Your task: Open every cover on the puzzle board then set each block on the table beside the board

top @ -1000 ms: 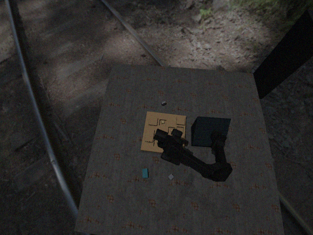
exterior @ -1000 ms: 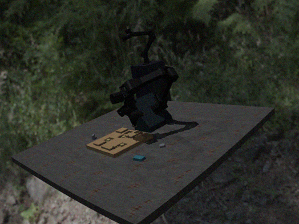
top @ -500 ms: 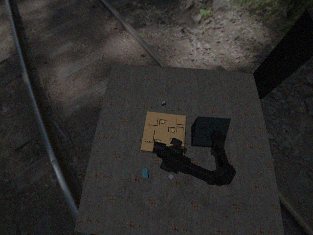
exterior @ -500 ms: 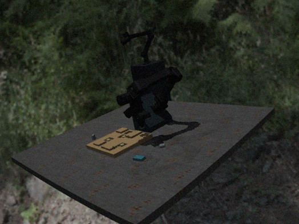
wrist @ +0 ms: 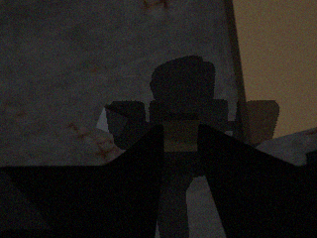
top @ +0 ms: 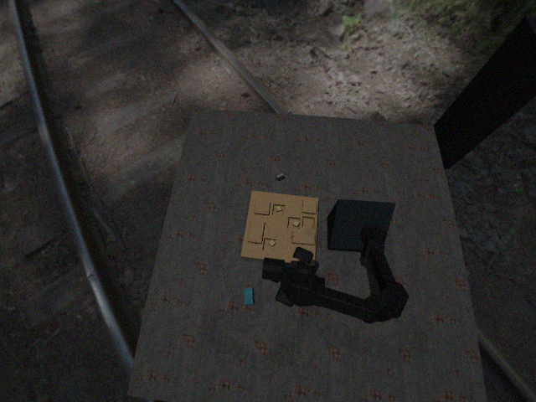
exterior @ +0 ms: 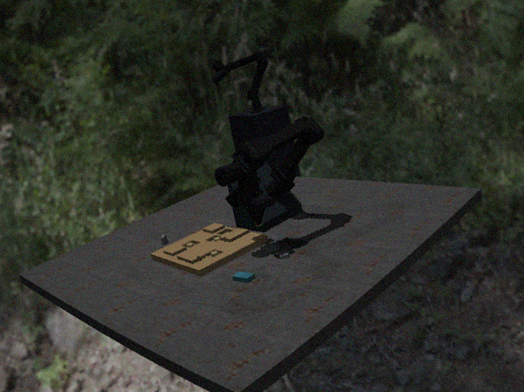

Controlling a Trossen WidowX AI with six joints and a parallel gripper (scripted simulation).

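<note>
Right now my gripper tip is 7 cm short of the tan puzzle board, 23 cm to the left of it and 9 cm above it. Round my gripper tip: teal block (15 cm ahead, 8 cm to the left, 10 cm below).
</note>
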